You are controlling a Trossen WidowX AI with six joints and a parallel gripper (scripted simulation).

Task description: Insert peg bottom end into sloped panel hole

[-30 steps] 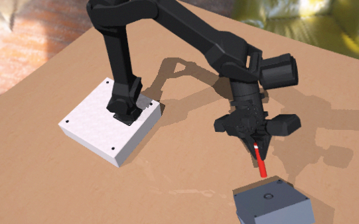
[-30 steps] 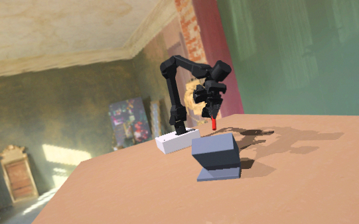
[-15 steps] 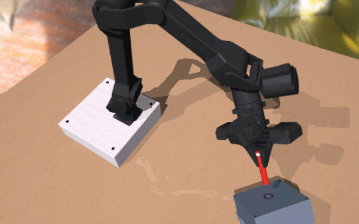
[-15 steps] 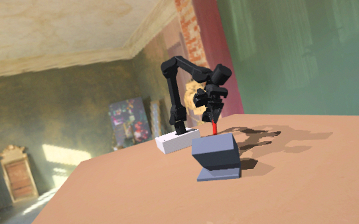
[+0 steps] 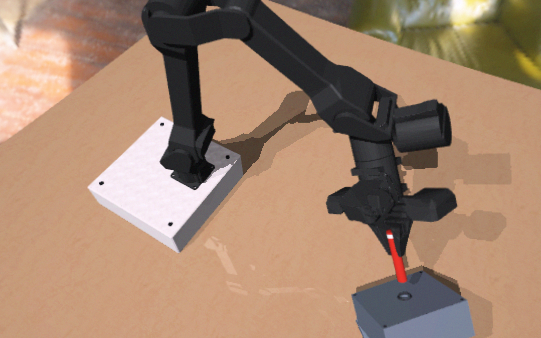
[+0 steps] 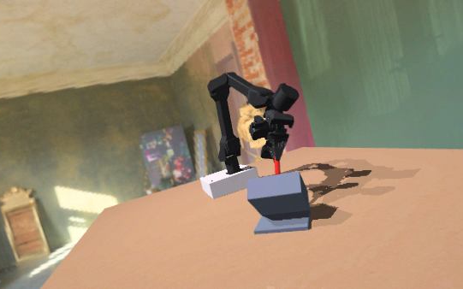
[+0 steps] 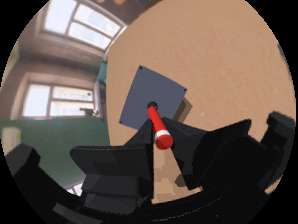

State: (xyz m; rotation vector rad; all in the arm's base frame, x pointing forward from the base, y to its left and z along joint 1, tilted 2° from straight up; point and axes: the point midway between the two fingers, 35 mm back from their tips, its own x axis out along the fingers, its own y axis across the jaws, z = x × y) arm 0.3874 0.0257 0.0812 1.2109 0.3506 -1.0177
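The grey panel block lies 50 mm ahead of my gripper tip, 40 mm to the right of it and 70 mm below it. From my gripper tip the other things lie so: red round peg (10 mm behind, 10 mm to the left, 10 mm above).
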